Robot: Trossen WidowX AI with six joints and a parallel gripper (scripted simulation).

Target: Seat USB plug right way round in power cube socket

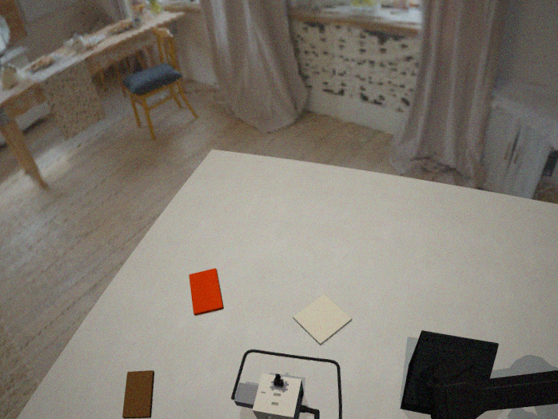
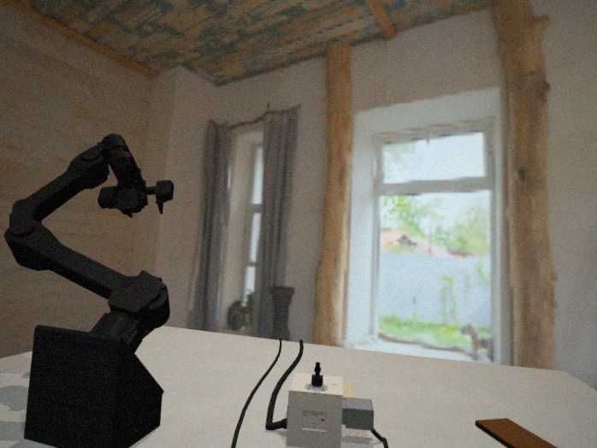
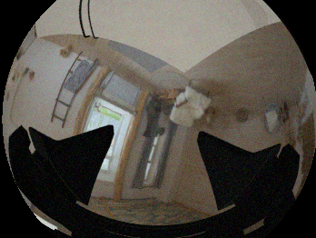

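Now: gripper tip 53 cm short of the black USB plug, 38 cm to the left of it and 27 cm above it. From my gripper tip the other things lie so: brown card (84 cm ahead, 31 cm to the right, 36 cm below); then orange card (78 cm ahead, 60 cm to the right, 36 cm below).
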